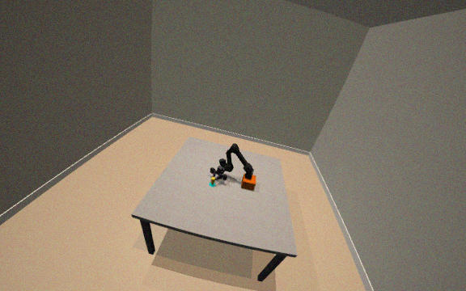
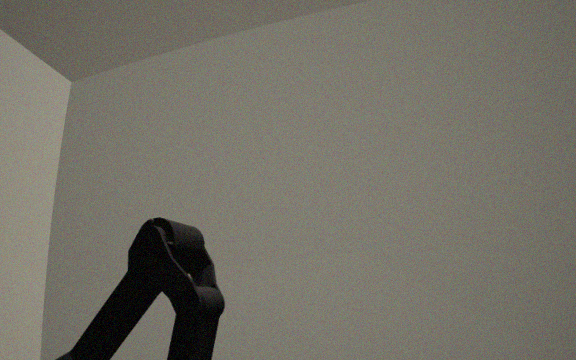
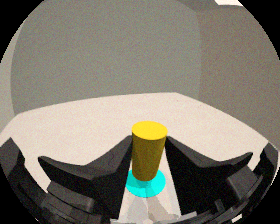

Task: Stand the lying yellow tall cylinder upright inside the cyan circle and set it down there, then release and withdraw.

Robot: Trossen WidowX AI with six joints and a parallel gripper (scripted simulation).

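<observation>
Now: gripper tip 80 mm above the cyan circle. The rest, counted from my gripper tip: yellow tall cylinder (20 mm below).
</observation>
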